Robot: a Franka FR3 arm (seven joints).
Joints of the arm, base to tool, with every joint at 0 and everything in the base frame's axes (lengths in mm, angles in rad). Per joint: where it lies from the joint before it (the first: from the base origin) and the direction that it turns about. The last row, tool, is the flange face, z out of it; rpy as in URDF.
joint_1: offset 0.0 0.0 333.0 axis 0 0 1
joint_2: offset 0.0 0.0 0.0 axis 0 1 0
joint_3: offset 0.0 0.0 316.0 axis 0 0 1
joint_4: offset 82.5 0.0 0.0 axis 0 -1 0
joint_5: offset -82.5 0.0 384.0 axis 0 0 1
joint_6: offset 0.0 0.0 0.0 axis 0 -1 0
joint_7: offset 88.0 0.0 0.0 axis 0 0 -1
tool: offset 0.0 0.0 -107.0 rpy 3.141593 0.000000 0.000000
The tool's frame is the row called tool.
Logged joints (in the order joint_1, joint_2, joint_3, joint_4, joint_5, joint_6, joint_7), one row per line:
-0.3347, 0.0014, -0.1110, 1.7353, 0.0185, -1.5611, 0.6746
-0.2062, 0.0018, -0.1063, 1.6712, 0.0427, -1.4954, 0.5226
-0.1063, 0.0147, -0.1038, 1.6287, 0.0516, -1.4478, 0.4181
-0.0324, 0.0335, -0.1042, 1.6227, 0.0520, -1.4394, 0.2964
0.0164, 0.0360, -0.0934, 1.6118, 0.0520, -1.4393, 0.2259
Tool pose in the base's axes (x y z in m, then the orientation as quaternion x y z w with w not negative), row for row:
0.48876, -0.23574, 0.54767, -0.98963, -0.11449, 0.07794, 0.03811
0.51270, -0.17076, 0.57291, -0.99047, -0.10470, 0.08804, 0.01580
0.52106, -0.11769, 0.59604, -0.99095, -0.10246, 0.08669, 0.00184
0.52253, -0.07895, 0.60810, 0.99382, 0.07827, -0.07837, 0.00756
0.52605, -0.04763, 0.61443, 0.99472, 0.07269, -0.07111, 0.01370
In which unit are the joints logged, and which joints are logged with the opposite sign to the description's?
The joints are logged in radians. Opposite sign: joint_2, joint_4, joint_5, joint_6, joint_7.
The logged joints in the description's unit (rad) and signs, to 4 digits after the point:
-0.3347, -0.0014, -0.1110, -1.7353, -0.0185, 1.5611, -0.6746
-0.2062, -0.0018, -0.1063, -1.6712, -0.0427, 1.4954, -0.5226
-0.1063, -0.0147, -0.1038, -1.6287, -0.0516, 1.4478, -0.4181
-0.0324, -0.0335, -0.1042, -1.6227, -0.0520, 1.4394, -0.2964
0.0164, -0.0360, -0.0934, -1.6118, -0.0520, 1.4393, -0.2259

